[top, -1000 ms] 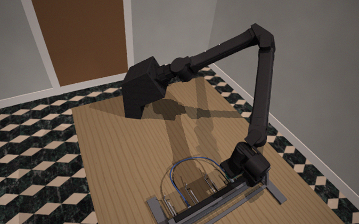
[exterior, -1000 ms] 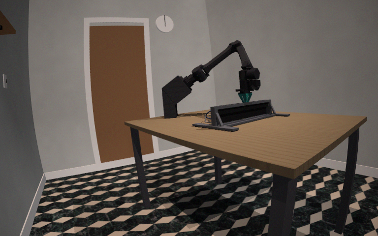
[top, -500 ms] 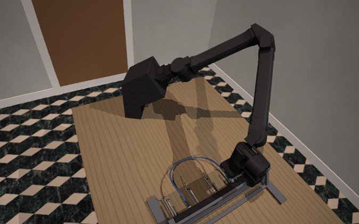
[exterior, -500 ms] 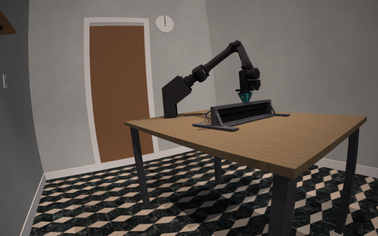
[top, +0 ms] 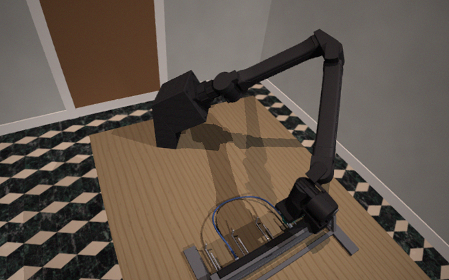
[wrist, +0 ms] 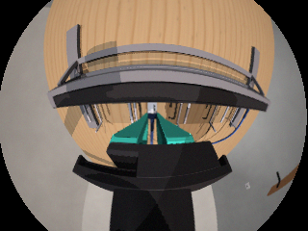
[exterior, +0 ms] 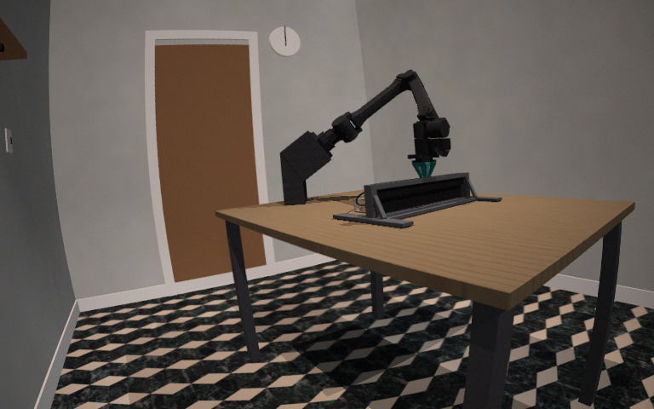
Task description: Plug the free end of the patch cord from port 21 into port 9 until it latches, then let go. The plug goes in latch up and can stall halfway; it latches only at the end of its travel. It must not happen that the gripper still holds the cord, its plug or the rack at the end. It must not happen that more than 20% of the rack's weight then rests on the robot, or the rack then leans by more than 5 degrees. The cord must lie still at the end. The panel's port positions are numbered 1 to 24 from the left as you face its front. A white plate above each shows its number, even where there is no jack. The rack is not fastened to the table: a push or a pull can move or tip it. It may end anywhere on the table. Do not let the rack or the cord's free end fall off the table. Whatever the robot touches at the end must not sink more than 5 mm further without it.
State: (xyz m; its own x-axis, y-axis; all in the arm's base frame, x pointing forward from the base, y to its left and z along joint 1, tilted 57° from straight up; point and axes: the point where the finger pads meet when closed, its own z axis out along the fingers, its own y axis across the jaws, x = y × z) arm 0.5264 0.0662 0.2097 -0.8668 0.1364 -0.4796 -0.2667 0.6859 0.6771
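Right now the plug is 20 mm ahead of my hand and 10 mm to the left of it.
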